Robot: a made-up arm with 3 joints. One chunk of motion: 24 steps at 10 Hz.
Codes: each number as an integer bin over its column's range. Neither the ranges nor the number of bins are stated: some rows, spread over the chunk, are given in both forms.
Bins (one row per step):
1: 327 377 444 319 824 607
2: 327 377 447 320 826 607
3: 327 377 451 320 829 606
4: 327 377 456 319 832 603
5: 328 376 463 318 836 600
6: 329 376 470 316 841 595
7: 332 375 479 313 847 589
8: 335 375 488 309 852 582
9: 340 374 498 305 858 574
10: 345 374 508 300 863 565
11: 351 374 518 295 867 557
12: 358 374 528 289 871 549
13: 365 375 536 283 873 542
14: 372 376 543 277 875 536
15: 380 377 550 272 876 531
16: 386 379 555 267 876 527
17: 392 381 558 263 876 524
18: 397 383 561 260 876 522
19: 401 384 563 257 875 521
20: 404 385 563 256 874 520
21: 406 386 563 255 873 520
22: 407 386 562 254 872 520
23: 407 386 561 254 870 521
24: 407 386 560 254 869 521
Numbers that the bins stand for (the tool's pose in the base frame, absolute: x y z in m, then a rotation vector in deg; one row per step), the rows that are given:
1: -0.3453 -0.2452 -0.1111 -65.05 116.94 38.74
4: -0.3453 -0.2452 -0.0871 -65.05 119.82 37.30
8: -0.3293 -0.2492 -0.0230 -68.65 127.03 29.73
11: -0.2973 -0.2513 0.0370 -73.69 132.43 20.72
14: -0.2553 -0.2472 0.0871 -80.18 135.32 13.15
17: -0.2152 -0.2372 0.1171 -85.23 135.68 8.83
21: -0.1872 -0.2272 0.1271 -88.11 134.59 7.39
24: -0.1852 -0.2272 0.1211 -88.47 133.15 7.75
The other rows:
2: -0.3453 -0.2452 -0.1051 -64.68 117.66 38.74
3: -0.3453 -0.2452 -0.0971 -64.68 118.74 38.38
5: -0.3433 -0.2472 -0.0731 -65.41 121.26 36.22
6: -0.3413 -0.2472 -0.0591 -66.13 123.06 34.41
7: -0.3353 -0.2492 -0.0410 -67.21 125.23 32.25
9: -0.3193 -0.2513 -0.0030 -70.09 129.19 26.85
10: -0.3093 -0.2513 0.0170 -71.89 130.99 23.60
12: -0.2833 -0.2513 0.0571 -75.86 133.87 17.84
13: -0.2693 -0.2492 0.0731 -78.02 134.59 15.32
15: -0.2392 -0.2452 0.1011 -81.98 135.68 11.35
16: -0.2272 -0.2412 0.1111 -83.78 135.68 9.91
18: -0.2052 -0.2332 0.1231 -86.31 135.68 8.11
19: -0.1972 -0.2312 0.1271 -87.39 135.32 7.75
20: -0.1912 -0.2292 0.1271 -87.75 134.95 7.39
22: -0.1852 -0.2272 0.1251 -88.47 134.23 7.39
23: -0.1852 -0.2272 0.1231 -88.47 133.51 7.75

